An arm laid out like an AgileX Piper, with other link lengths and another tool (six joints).
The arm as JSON. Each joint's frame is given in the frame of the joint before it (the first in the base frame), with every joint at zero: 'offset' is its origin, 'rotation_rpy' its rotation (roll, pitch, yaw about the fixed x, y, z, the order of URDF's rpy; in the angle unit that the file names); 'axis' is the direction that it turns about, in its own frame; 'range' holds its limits. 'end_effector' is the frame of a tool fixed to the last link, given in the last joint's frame.
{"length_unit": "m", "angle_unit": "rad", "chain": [
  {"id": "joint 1", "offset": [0.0, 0.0, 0.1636], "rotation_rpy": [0.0, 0.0, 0.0], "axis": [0.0, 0.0, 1.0], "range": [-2.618, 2.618]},
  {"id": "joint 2", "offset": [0.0, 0.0, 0.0], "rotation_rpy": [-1.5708, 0.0, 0.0], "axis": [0.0, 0.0, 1.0], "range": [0.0, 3.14]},
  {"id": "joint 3", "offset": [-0.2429, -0.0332, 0.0], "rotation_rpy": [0.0, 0.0, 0.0], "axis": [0.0, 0.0, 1.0], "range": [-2.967, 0.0]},
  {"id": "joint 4", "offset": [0.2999, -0.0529, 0.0], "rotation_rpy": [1.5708, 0.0, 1.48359], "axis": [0.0, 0.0, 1.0], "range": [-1.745, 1.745]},
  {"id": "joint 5", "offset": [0.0, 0.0, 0.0], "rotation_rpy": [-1.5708, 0.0, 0.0], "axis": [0.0, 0.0, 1.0], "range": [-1.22, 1.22]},
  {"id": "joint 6", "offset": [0.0, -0.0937, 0.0], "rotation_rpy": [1.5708, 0.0, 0.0], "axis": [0.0, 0.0, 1.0], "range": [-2.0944, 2.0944]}
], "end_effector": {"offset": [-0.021, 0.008, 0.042], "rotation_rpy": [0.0, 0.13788, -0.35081]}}
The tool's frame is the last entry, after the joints.
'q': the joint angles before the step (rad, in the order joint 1, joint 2, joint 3, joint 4, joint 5, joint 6). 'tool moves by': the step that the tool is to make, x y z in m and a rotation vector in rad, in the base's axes. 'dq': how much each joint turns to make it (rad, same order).
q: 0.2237 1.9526 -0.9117 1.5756 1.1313 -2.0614
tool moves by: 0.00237 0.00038 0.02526 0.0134 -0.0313 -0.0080
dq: 0.0000 -0.0727 0.0000 -0.0084 0.0000 0.0433
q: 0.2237 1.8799 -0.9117 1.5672 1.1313 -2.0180
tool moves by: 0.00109 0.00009 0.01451 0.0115 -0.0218 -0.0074
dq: 0.0000 -0.0399 0.0000 0.0022 0.0001 0.0178
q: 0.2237 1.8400 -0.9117 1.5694 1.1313 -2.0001
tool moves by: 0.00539 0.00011 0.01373 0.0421 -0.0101 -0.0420
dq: 0.0000 -0.0247 0.0000 0.0546 0.0001 0.0062
